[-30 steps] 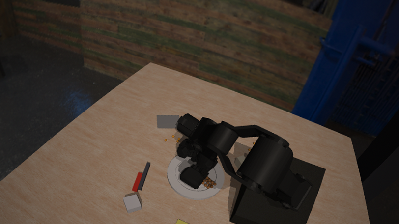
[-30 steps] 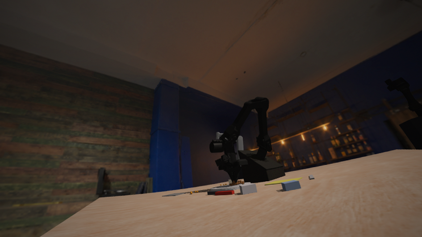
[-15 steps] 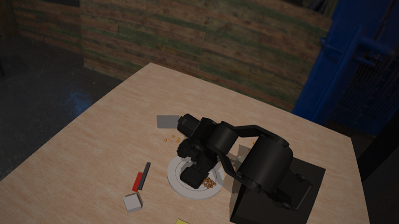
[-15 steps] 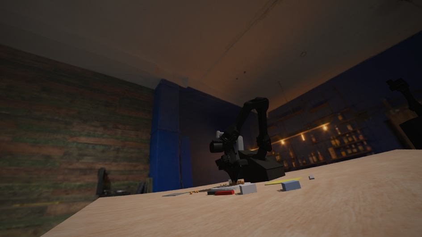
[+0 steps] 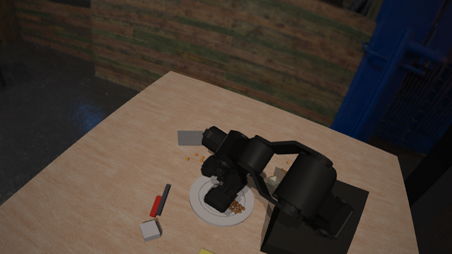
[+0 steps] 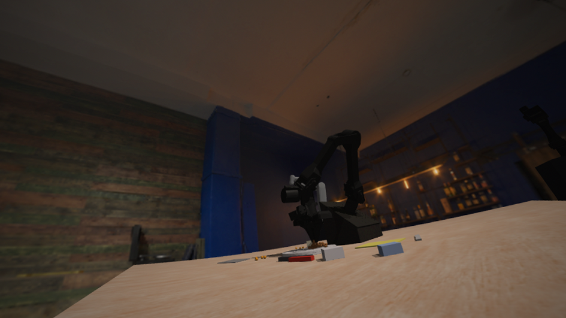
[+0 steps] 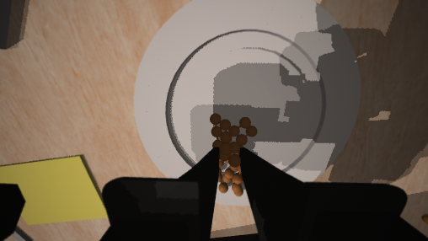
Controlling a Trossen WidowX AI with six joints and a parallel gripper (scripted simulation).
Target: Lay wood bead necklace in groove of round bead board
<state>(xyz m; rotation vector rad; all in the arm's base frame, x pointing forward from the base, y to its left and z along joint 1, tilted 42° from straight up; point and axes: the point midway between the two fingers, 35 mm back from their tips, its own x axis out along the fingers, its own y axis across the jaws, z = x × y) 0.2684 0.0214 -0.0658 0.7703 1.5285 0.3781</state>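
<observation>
Now: the round white bead board 20 mm to the right of my gripper tip, 20 mm below it and 20 mm ahead of it. The rest, counted from my gripper tip: dark bar: 180 mm ahead, 80 mm to the left, 30 mm below; yellow sheet: 220 mm to the left, 30 mm below, 30 mm behind; pale cube: 130 mm to the right, 120 mm behind, 10 mm below.
</observation>
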